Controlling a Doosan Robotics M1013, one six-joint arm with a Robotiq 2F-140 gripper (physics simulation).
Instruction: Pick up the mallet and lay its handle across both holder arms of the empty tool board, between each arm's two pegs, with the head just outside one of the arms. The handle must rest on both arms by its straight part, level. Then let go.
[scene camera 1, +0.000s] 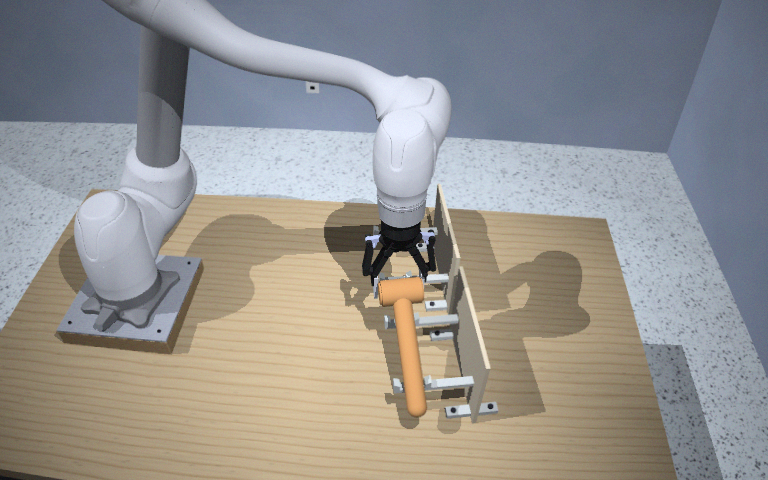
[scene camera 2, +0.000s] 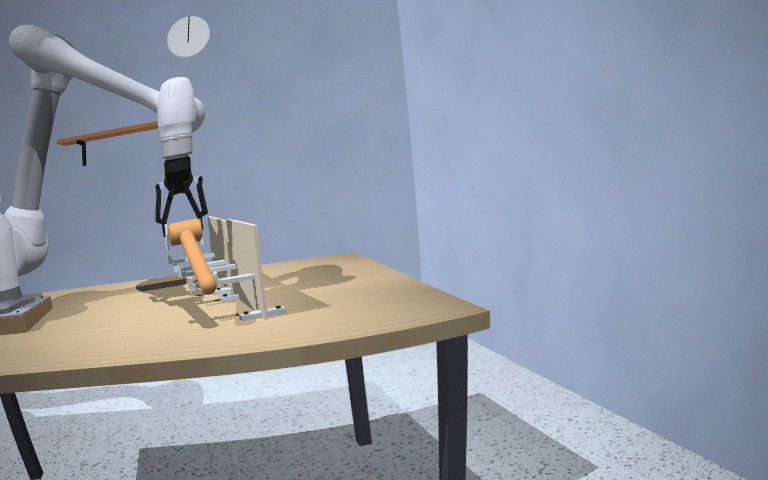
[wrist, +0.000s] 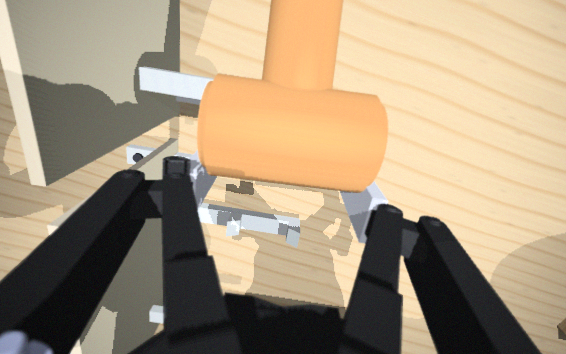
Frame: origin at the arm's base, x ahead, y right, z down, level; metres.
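Seen in the pictures: arm's base, origin of its link: (scene camera 1: 132, 294) (scene camera 2: 0, 308).
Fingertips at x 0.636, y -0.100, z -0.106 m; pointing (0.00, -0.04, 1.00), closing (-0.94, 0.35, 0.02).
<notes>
Pixels of each thing's middle, then the offset from my fingertips to it. Level surfaces: height alone.
- orange mallet, middle of its body: (scene camera 1: 408, 346) (scene camera 2: 194, 255) dx +0.054, dy +0.127, dz +0.007 m
- second tool board, middle of its body: (wrist: 189, 280) (scene camera 1: 421, 249) (scene camera 2: 203, 254) dx +0.011, dy -0.196, dz +0.053 m
- wooden table, height of its surface: dz +0.152 m
My gripper (scene camera 1: 400, 288) (scene camera 2: 185, 232) (wrist: 283, 165) is shut on the head of the orange mallet (scene camera 1: 412, 362) (scene camera 2: 195, 257) (wrist: 295, 132), one finger at each end. The handle extends toward the front over the near tool board (scene camera 1: 474, 339) (scene camera 2: 246, 254) (wrist: 90, 40). In scene camera 1 it crosses the front holder arm (scene camera 1: 455, 383) (scene camera 2: 242, 277) and the rear holder arm (scene camera 1: 440, 320) (wrist: 172, 82), appearing between their pegs. The head is beyond the rear arm. In scene camera 2 the head looks raised above arm height. Contact with the arms and exact level cannot be told.
A second tool board (scene camera 1: 443, 237) (scene camera 2: 216, 233) stands directly behind the near one. One of its holder arms (scene camera 1: 437, 278) (wrist: 260, 224) lies close to the gripper and head. Bolted feet (scene camera 1: 471, 409) (scene camera 2: 262, 313) stand on the wooden table (scene camera 1: 254, 396) (scene camera 2: 385, 305). The robot base is at the left.
</notes>
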